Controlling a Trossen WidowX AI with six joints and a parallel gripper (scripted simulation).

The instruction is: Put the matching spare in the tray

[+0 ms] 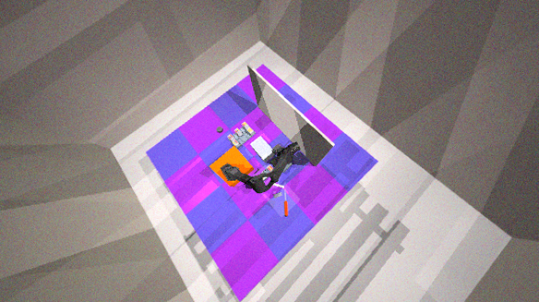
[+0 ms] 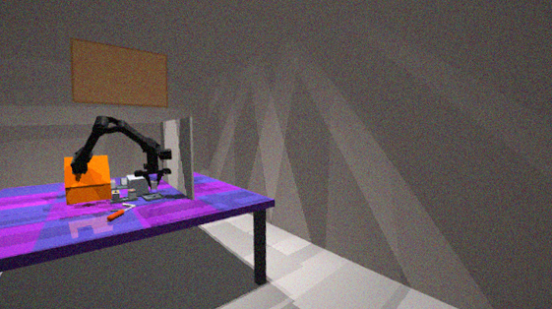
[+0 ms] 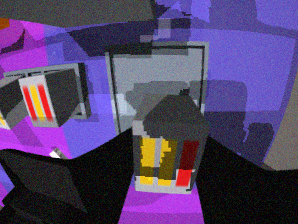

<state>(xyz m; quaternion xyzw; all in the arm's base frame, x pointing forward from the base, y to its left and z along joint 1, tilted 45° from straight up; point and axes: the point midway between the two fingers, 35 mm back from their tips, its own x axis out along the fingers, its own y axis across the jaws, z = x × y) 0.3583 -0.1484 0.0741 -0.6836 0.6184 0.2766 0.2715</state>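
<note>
The shallow grey tray lies 50 mm below my gripper tip and 10 mm behind it. Round my gripper tip: dark spare (20 mm above); upright mirror panel (170 mm to the left, 170 mm above, 160 mm ahead); unit (170 mm to the left, 70 mm behind, 10 mm below).
</note>
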